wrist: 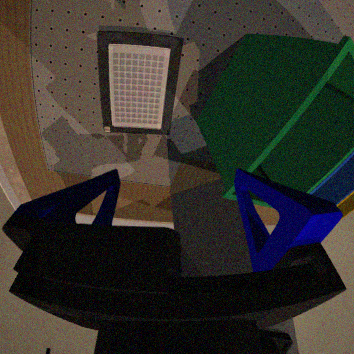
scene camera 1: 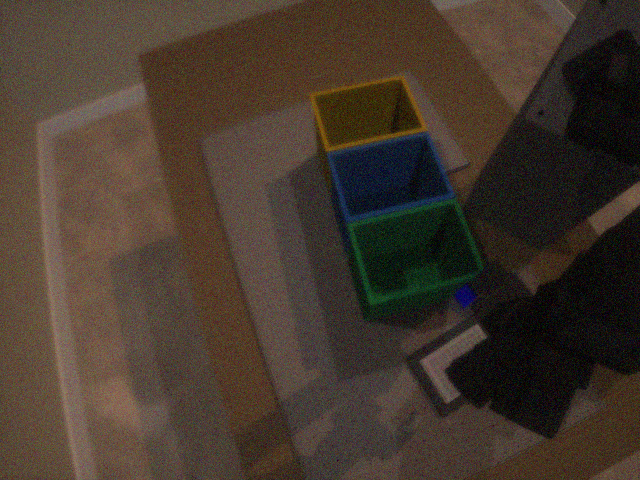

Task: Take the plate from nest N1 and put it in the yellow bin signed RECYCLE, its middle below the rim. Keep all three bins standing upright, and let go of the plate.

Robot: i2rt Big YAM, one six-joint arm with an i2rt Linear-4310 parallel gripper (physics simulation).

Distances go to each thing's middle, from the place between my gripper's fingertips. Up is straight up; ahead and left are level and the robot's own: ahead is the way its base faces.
Labels:
Now: hand 17 cm above the plate [scene camera 1: 434,364] and 5 cm to the right of it. Also, from my hand: blue bin [scene camera 1: 375,179]: 26 cm to the right, 10 cm below, 7 cm ahead; then green bin [scene camera 1: 403,260]: 13 cm to the right, 10 cm below, 7 cm ahead; then dark nest [scene camera 1: 422,376]: 19 cm below, 5 cm to the left.

